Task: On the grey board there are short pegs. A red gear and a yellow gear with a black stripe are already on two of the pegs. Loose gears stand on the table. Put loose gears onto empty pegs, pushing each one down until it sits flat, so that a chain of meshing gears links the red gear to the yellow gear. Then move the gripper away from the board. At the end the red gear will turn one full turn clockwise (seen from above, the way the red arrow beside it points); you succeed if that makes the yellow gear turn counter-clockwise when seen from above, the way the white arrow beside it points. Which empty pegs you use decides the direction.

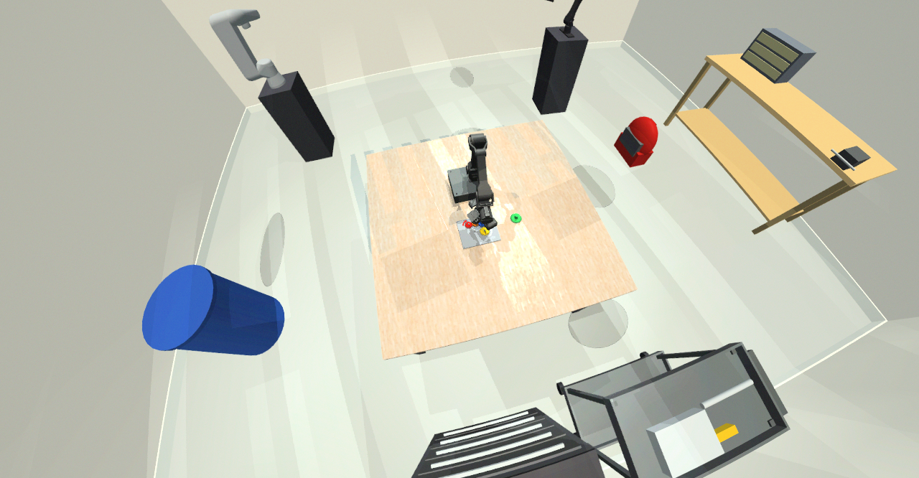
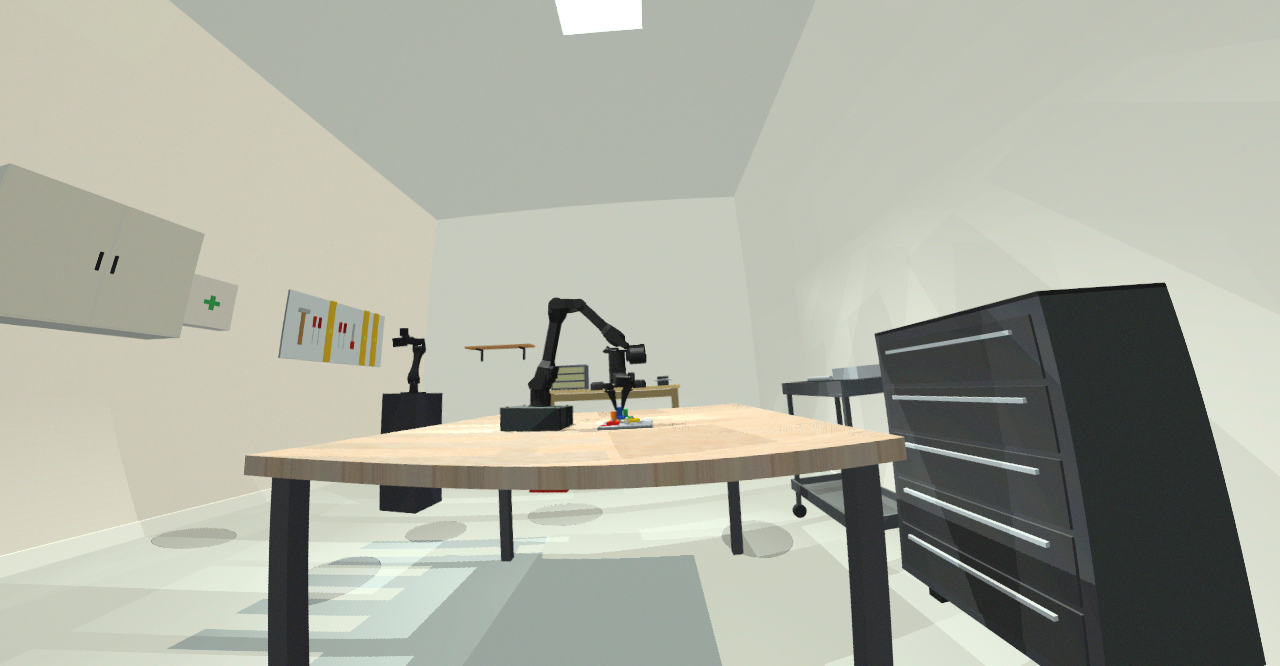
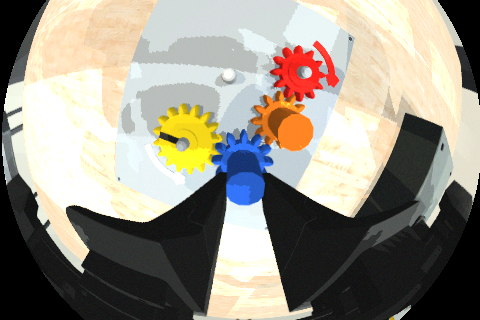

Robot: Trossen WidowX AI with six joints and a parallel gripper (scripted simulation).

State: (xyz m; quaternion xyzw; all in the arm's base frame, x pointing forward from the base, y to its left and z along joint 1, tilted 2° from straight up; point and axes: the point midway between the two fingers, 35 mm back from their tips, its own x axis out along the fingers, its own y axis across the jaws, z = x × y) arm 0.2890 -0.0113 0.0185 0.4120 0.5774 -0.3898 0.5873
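The blue gear is 1 cm below my gripper tip. Also, from my gripper tip: orange gear 4 cm to the right, 2 cm below, 1 cm behind; then red gear 7 cm to the right, 3 cm below, 1 cm behind; then grey board 4 cm below, 3 cm to the right, 3 cm ahead.
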